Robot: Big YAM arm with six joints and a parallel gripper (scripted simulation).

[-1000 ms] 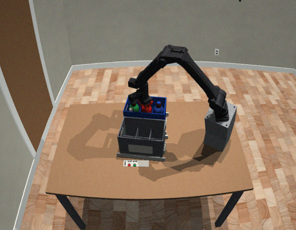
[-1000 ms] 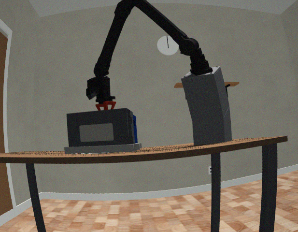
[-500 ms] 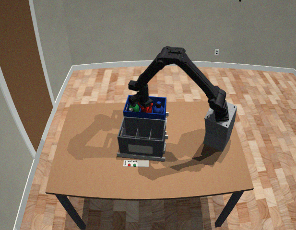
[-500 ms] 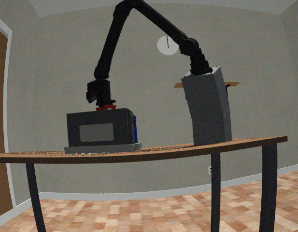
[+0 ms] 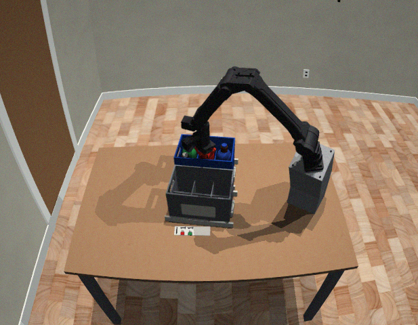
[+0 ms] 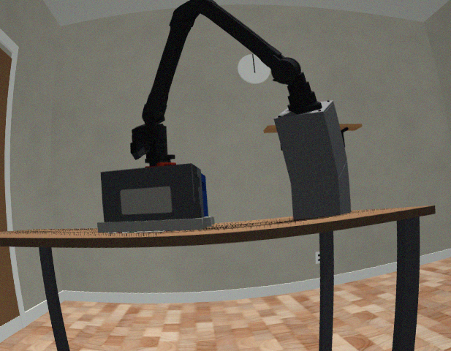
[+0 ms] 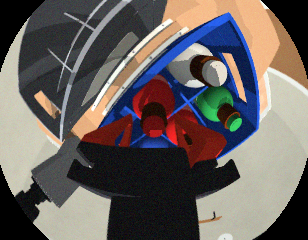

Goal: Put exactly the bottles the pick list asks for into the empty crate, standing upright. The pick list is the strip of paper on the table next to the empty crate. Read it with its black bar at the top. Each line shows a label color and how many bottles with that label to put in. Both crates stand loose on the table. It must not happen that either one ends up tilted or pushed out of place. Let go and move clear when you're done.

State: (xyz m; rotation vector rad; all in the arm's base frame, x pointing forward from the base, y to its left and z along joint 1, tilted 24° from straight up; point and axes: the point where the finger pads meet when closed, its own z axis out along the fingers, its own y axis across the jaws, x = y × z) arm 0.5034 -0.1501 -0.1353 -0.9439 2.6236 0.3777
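My hand is 60 mm above the red-labelled bottle. Also, from my hand: blue-labelled bottle (90 mm behind, 80 mm to the right, 60 mm below); grey crate (190 mm to the left, 70 mm below); green-labelled bottle (90 mm ahead, 90 mm to the right, 60 mm below).
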